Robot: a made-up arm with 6 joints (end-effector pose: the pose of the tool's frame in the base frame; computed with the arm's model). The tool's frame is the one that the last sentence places.
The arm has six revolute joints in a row. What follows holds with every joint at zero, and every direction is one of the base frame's.
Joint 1 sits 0.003 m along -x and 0.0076 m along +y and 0.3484 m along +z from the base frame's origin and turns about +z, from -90.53 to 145.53 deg.
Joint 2 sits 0.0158 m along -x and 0.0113 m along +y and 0.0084 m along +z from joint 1 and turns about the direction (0.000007, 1, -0.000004), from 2.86 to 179.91 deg.
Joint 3 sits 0.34 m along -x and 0.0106 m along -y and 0.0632 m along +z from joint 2 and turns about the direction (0.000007, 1, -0.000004), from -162.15 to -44.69 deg.
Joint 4 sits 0.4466 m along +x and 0.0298 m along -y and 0.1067 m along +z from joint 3 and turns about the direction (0.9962, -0.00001, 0.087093), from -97.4 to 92.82 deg.
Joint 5 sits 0.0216 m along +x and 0.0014 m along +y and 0.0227 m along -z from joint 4 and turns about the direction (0.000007, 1, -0.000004), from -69.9 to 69.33 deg.
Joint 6 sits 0.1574 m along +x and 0.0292 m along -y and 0.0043 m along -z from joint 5 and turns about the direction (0.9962, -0.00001, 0.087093), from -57.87 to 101.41 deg.
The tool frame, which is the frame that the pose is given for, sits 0.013 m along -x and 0.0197 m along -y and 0.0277 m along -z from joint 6; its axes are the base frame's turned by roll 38.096, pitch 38.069 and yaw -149.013 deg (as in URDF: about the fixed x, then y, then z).
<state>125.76 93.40 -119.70 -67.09 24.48 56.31</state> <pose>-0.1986 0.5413 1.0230 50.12 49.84 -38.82</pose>
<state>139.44 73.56 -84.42 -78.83 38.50 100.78</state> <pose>-0.2615 0.4445 0.8923 0.18 48.64 -71.31</pose>
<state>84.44 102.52 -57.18 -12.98 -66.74 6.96</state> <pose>0.1134 0.6599 0.4278 60.11 51.79 -36.68</pose>
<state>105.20 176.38 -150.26 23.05 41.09 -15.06</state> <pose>-0.1957 0.7980 0.0330 -4.80 -13.55 -40.16</pose>
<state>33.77 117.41 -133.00 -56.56 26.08 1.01</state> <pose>0.6912 0.2784 0.8682 81.04 5.93 -124.19</pose>
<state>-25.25 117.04 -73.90 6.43 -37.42 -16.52</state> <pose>0.6211 -0.3824 0.3276 45.73 26.90 -174.45</pose>
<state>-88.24 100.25 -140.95 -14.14 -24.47 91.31</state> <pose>-0.0179 -0.4828 1.1694 -168.00 63.97 -26.44</pose>
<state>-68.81 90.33 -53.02 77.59 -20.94 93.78</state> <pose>0.1962 -0.5662 0.4214 -105.31 -41.47 38.90</pose>
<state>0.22 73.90 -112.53 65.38 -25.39 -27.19</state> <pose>0.3807 -0.0499 1.1384 -117.39 70.64 58.12</pose>
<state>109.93 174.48 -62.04 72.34 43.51 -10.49</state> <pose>-0.1430 0.1033 -0.1880 -113.56 -70.23 -7.04</pose>
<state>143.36 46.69 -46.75 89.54 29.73 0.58</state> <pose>-0.3595 0.1435 0.7172 -73.00 28.63 -44.67</pose>
